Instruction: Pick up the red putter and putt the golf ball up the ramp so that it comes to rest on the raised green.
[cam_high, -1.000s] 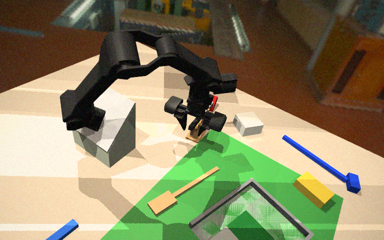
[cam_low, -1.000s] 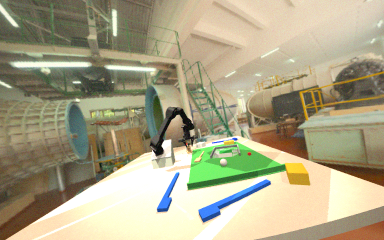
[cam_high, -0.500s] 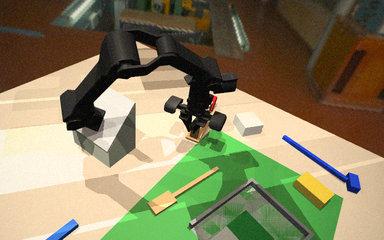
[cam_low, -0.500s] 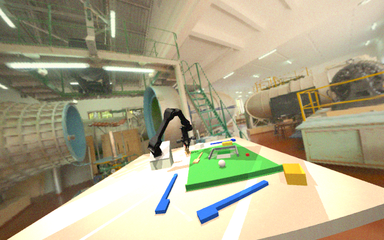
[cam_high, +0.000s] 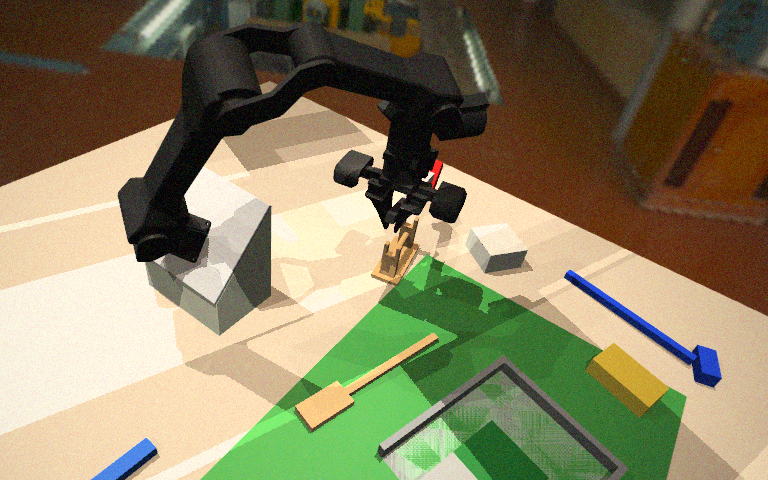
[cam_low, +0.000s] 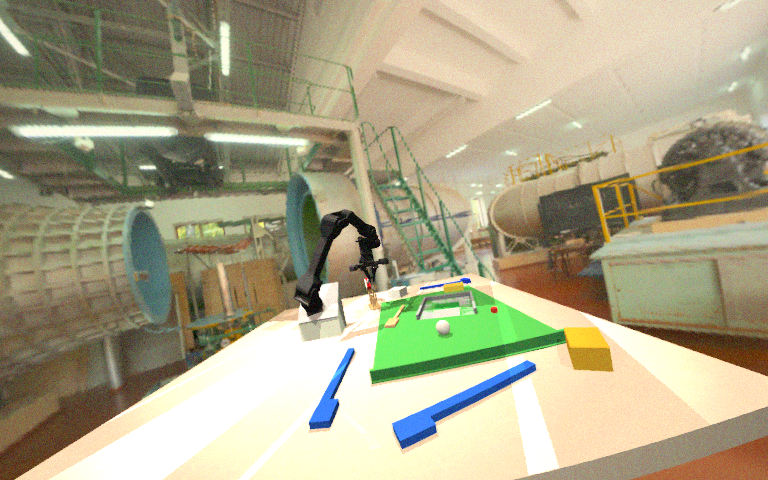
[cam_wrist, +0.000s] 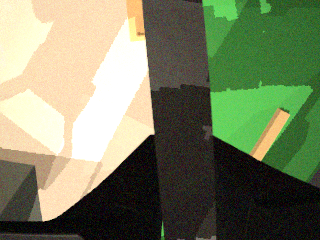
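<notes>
Now: the putter 2 cm behind my gripper tip, 12 cm to the left of it and 1 cm below it. Round my gripper tip: yellow block 41 cm ahead, 5 cm to the left, 12 cm below; then tan stand 1 cm behind, 9 cm to the left, 11 cm below; then green mat 23 cm ahead, 25 cm to the right, 14 cm below.
</notes>
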